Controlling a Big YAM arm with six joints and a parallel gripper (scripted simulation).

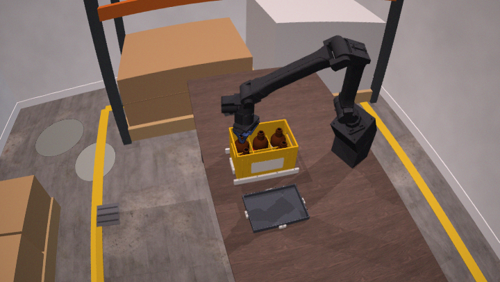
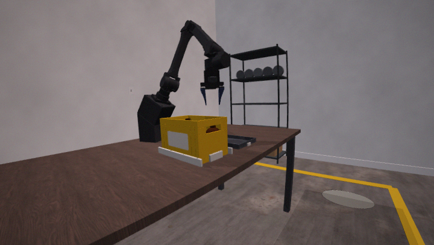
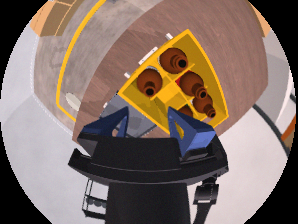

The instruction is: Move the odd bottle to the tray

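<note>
Now: hand 15 cm above the glass bottle. The rest, counted from my hand: dark tray (23 cm below, 21 cm to the left, 11 cm behind); then yellow crate (16 cm below, 8 cm behind, 6 cm to the right).
</note>
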